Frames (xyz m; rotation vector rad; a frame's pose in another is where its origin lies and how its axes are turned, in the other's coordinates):
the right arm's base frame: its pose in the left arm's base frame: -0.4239 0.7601 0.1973 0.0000 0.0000 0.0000
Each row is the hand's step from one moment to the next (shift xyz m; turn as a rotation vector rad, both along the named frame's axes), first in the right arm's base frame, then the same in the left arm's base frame.
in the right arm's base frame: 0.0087 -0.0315 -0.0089 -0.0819 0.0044 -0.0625
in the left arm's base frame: 0.0087 -0.0315 -0.0089 -0.0819 0.0044 -0.0625
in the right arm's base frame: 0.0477 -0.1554 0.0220 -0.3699 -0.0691 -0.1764
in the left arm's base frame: 0.0477 -0.1554 0.0220 -0.3699 -0.0691 -0.1764
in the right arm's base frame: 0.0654 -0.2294 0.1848 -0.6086 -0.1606 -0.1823
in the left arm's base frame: 0.0654 -0.2294 0.1848 -0.6086 -0.1606 -0.1823
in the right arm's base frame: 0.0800 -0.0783 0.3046 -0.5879 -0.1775 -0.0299
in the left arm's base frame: 0.0800 -0.0783 0.3046 -0.5879 -0.1775 -0.0299
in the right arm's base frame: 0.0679 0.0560 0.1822 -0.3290 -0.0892 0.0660
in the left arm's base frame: 0.0679 0.0560 0.1822 -0.3290 -0.0892 0.0660
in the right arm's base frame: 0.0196 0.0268 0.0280 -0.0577 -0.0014 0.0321
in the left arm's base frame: 0.0196 0.0268 0.0280 -0.0577 -0.0014 0.0321
